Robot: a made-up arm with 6 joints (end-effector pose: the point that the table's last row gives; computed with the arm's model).
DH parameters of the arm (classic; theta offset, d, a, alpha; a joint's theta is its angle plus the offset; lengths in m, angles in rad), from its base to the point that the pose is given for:
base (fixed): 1.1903 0 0.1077 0
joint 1: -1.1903 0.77 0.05 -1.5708
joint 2: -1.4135 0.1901 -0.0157 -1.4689
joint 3: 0 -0.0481 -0.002 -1.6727
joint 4: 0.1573 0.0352 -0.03 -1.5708
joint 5: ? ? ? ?
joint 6: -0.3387 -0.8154 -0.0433 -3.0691
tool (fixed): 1.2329 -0.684 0 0
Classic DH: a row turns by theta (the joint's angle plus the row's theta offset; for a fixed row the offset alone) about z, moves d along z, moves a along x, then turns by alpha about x.
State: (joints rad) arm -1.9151 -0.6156 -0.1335 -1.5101 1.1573 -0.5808
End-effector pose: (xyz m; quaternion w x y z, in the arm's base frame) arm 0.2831 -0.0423 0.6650 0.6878 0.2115 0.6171 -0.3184
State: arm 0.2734 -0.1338 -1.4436 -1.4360 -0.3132 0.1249
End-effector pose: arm 0.1366 0.2468 0.8060 0.7424 -0.4879 0.2458 -0.3878
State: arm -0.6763 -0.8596 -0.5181 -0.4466 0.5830 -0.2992
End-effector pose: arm 0.2786 0.2430 0.7870 0.7931 -0.5035 0.0667 -0.3361
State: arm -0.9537 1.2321 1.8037 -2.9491 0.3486 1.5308
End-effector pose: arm 0.3140 0.2853 0.9121 0.5007 0.5202 0.5406 0.4318
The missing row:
joint 5: -1.5467 -0.0587 0.0305 1.5024
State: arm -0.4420 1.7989 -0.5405 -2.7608 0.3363 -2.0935
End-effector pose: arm 0.0601 0.2262 0.7927 0.4820 -0.6327 -0.3626 0.4857
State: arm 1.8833 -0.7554 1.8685 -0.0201 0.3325 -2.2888
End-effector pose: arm -0.0563 0.1196 0.6791 0.5255 -0.6267 0.2487 -0.5190
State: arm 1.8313 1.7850 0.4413 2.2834 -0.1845 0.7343
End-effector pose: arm -0.1023 0.1649 0.9749 0.9014 0.2021 -0.1261 0.3616
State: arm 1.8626 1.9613 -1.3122 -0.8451 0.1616 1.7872
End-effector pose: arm -0.1559 0.1113 0.6374 0.0922 -0.5717 -0.6564 0.4835
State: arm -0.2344 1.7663 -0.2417 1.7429 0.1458 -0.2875
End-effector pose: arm 0.2131 0.2801 0.9174 0.9901 -0.0237 0.0031 0.1385
